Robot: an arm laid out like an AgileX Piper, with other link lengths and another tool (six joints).
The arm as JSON. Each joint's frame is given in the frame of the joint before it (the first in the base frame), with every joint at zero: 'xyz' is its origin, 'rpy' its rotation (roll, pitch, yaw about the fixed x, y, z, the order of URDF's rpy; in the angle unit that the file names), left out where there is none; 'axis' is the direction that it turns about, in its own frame. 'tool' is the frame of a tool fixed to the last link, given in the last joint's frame.
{
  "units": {
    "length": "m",
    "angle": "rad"
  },
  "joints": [
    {
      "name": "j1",
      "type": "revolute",
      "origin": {
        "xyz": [
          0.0,
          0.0,
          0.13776
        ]
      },
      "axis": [
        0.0,
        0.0,
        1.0
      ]
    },
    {
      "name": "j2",
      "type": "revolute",
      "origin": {
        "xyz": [
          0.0,
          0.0,
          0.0
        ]
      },
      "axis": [
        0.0,
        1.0,
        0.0
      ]
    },
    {
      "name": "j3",
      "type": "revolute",
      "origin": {
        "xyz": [
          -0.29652,
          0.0,
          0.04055
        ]
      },
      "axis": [
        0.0,
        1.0,
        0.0
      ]
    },
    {
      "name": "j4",
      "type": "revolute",
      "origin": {
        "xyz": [
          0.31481,
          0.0,
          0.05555
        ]
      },
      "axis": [
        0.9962,
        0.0,
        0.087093
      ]
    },
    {
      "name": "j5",
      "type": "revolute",
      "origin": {
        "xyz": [
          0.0,
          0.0,
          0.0
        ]
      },
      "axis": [
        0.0,
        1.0,
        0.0
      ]
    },
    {
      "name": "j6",
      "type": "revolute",
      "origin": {
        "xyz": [
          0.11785,
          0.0,
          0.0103
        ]
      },
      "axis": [
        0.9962,
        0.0,
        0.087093
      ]
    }
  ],
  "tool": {
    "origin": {
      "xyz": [
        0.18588,
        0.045,
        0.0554
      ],
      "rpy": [
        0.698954,
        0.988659,
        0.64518
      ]
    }
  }
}
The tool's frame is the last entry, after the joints.
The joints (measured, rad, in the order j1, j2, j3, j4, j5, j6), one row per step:
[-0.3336 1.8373 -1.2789 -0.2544 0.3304 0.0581]
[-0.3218 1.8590 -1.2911 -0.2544 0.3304 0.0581]
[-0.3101 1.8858 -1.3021 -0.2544 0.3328 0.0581]
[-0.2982 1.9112 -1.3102 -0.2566 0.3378 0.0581]
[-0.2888 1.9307 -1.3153 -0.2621 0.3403 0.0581]
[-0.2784 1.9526 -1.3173 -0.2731 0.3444 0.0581]
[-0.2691 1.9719 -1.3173 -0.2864 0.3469 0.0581]
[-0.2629 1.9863 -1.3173 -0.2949 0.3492 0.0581]
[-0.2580 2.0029 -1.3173 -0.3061 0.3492 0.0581]
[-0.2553 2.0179 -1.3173 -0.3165 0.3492 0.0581]
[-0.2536 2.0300 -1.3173 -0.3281 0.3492 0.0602]
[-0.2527 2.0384 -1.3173 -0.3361 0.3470 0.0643]
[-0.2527 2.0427 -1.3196 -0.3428 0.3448 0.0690]
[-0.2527 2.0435 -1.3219 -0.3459 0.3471 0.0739]
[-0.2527 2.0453 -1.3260 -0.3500 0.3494 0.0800]
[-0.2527 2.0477 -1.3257 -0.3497 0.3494 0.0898]
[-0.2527 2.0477 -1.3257 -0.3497 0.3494 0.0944]
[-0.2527 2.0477 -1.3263 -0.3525 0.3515 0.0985]
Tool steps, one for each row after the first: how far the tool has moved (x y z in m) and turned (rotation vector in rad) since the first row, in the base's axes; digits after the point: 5 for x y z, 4 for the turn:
[0.00493 0.00649 -0.00769 0.0031 0.0090 0.0118]
[0.00849 0.01323 -0.02003 0.0085 0.0263 0.0230]
[0.01030 0.02030 -0.03370 0.0128 0.0482 0.0348]
[0.01128 0.02585 -0.04457 0.0128 0.0658 0.0463]
[0.01035 0.03205 -0.05905 0.0100 0.0917 0.0611]
[0.00875 0.03757 -0.07247 0.0046 0.1160 0.0765]
[0.00719 0.04131 -0.08249 0.0019 0.1341 0.0865]
[0.00544 0.04419 -0.09346 -0.0028 0.1527 0.0973]
[0.00343 0.04570 -0.10334 -0.0071 0.1696 0.1057]
[0.00162 0.04633 -0.11125 -0.0119 0.1834 0.1120]
[0.00089 0.04660 -0.11622 -0.0139 0.1901 0.1147]
[0.00162 0.04599 -0.11742 -0.0163 0.1902 0.1152]
[0.00192 0.04530 -0.11717 -0.0162 0.1904 0.1124]
[0.00279 0.04434 -0.11668 -0.0165 0.1897 0.1092]
[0.00264 0.04413 -0.11805 -0.0097 0.1895 0.1016]
[0.00279 0.04396 -0.11790 -0.0070 0.1882 0.0981]
[0.00258 0.04346 -0.11792 -0.0069 0.1892 0.0958]

